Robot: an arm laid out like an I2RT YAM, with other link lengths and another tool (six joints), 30 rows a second.
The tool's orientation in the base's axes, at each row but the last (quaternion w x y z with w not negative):
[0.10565, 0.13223, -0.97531, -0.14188]
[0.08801, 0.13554, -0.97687, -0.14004]
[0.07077, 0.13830, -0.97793, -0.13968]
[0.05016, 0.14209, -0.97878, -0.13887]
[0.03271, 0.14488, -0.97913, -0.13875]
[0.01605, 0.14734, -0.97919, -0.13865]
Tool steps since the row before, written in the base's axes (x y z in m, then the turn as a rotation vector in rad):
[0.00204, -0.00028, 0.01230, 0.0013, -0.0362, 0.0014]
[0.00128, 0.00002, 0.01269, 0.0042, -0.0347, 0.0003]
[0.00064, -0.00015, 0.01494, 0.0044, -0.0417, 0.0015]
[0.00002, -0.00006, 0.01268, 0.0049, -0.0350, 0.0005]
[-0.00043, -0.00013, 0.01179, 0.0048, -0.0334, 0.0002]
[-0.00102, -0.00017, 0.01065, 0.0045, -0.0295, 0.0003]
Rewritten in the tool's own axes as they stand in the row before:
[0.00023, 0.00302, -0.01210, 0.0094, -0.0333, -0.0106]
[0.00048, 0.00349, -0.01226, 0.0061, -0.0330, -0.0098]
[0.00093, 0.00408, -0.01436, 0.0081, -0.0391, -0.0128]
[0.00074, 0.00357, -0.01215, 0.0056, -0.0334, -0.0102]
[0.00073, 0.00331, -0.01130, 0.0052, -0.0320, -0.0095]
[0.00092, 0.00308, -0.01021, 0.0043, -0.0283, -0.0085]

